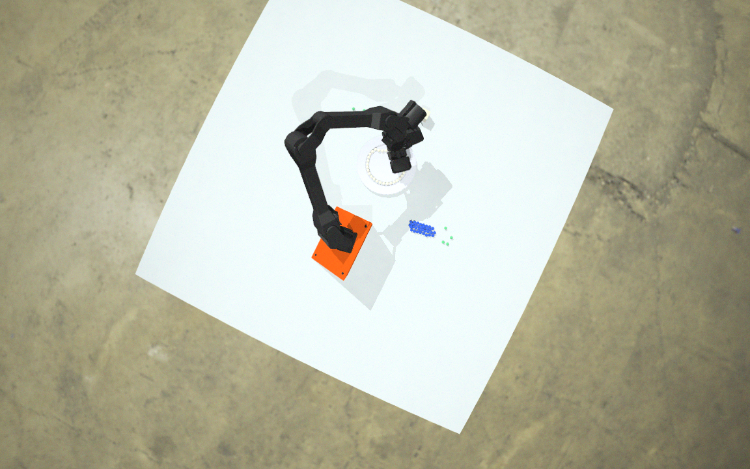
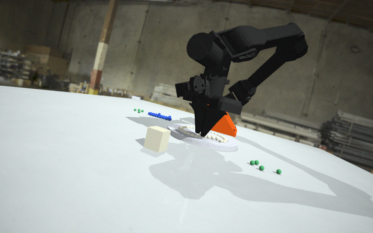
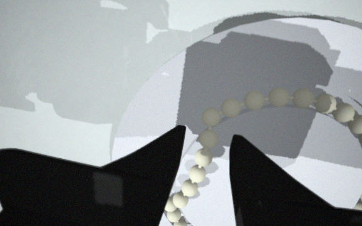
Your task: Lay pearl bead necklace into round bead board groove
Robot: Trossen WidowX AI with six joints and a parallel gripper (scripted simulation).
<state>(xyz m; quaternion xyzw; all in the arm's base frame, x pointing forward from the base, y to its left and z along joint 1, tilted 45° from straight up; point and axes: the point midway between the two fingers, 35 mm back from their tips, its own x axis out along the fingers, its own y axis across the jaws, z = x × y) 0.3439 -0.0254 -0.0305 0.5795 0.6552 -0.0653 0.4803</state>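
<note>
The round bead board lies 6 cm behind my gripper tip and 1 cm below it. Round my gripper tip: cream cube 14 cm ahead, 6 cm to the right.
</note>
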